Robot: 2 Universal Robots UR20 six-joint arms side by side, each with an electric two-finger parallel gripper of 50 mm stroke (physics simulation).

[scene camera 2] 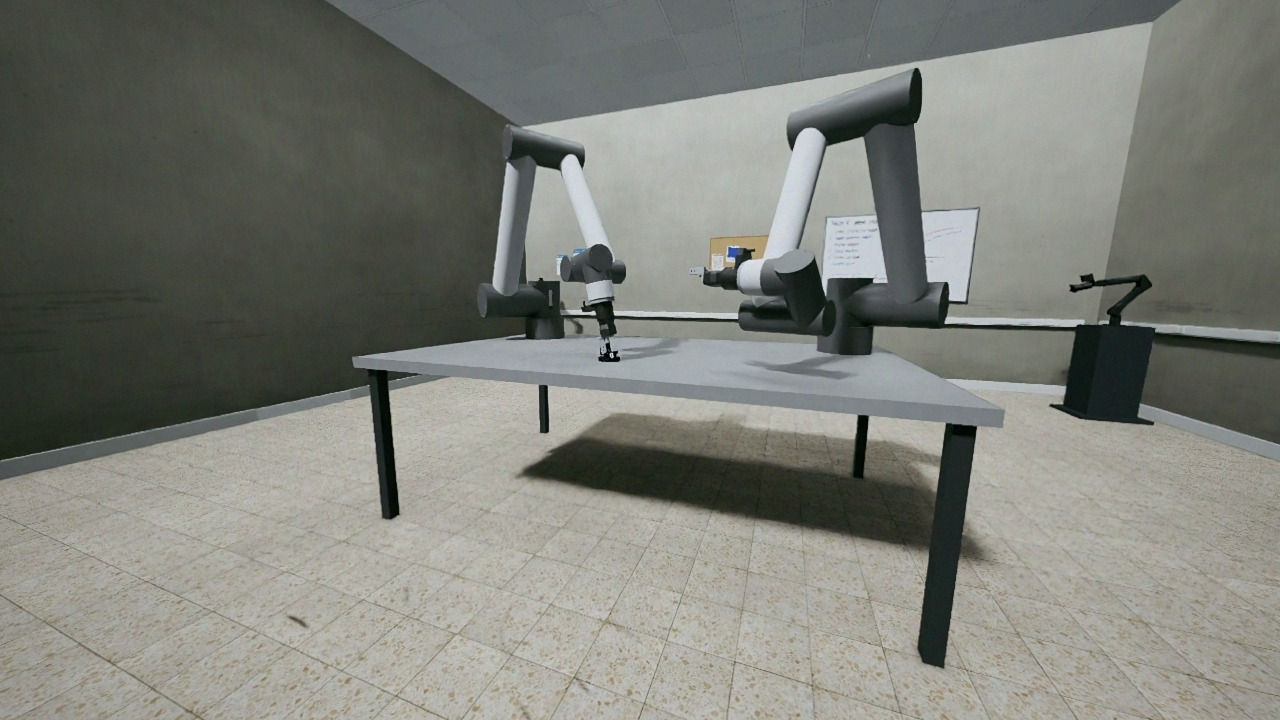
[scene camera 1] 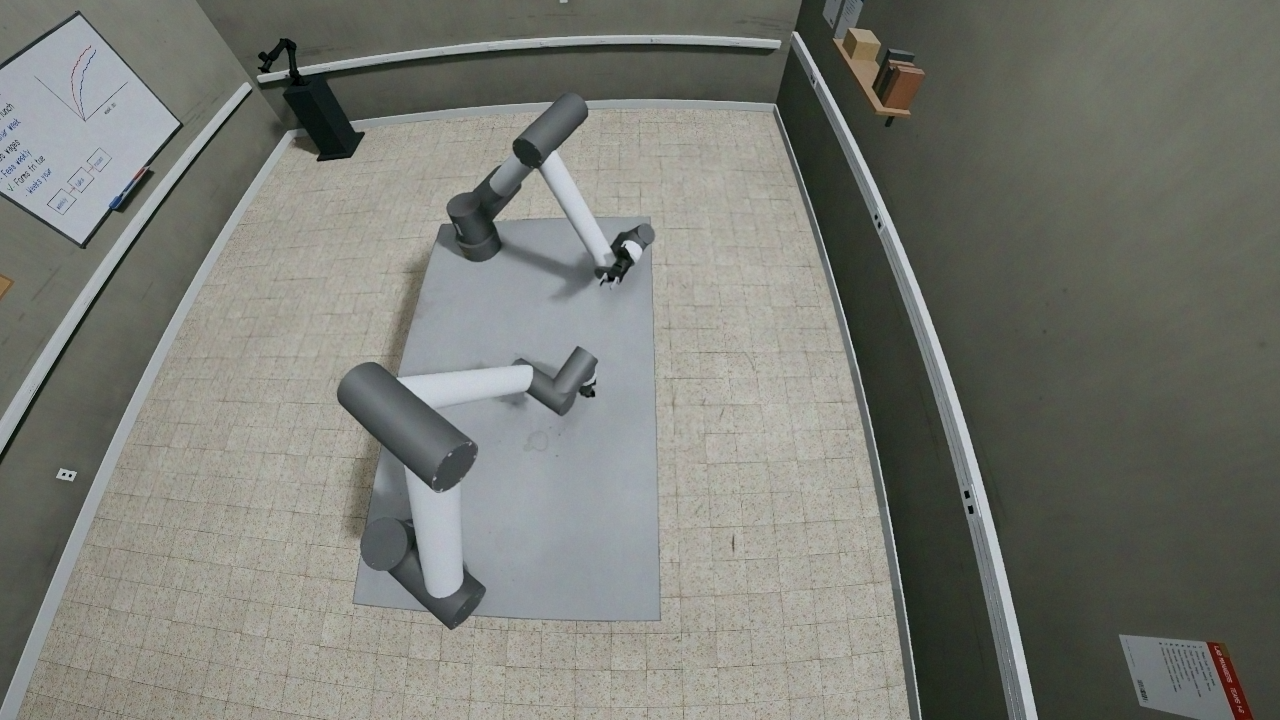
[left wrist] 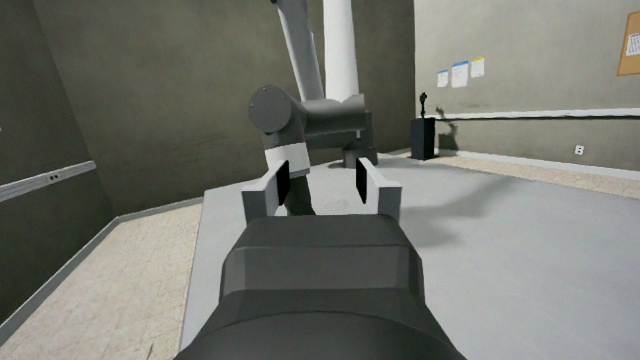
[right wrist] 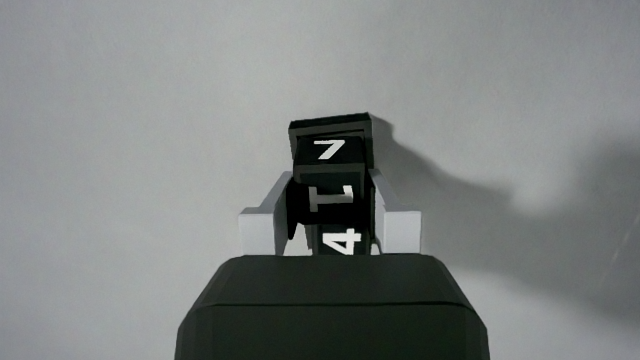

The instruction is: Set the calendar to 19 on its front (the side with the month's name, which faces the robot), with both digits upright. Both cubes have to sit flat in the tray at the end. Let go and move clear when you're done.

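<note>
My right gripper (right wrist: 331, 191) (scene camera 2: 607, 347) (scene camera 1: 588, 391) is shut on a black digit cube (right wrist: 330, 175), low over the table. In the right wrist view the cube shows a white 1 turned sideways towards the camera and a 7 on its far face. It looks tilted against the black tray (right wrist: 330, 119), whose far rim shows behind it. The second cube (right wrist: 342, 241) shows a sideways 4 close to the wrist, partly hidden by the gripper body. The calendar's front and month name do not show. My left gripper (left wrist: 322, 173) (scene camera 1: 609, 282) (scene camera 2: 694, 271) is open and empty, well above the table.
The grey table (scene camera 1: 572, 537) (scene camera 2: 501, 358) carries both arms. The right arm's wrist (left wrist: 286, 150) stands beyond the left fingers in the left wrist view. A black pedestal (scene camera 1: 322, 116) (scene camera 2: 1109, 367) with a small arm stands on the floor away from the table.
</note>
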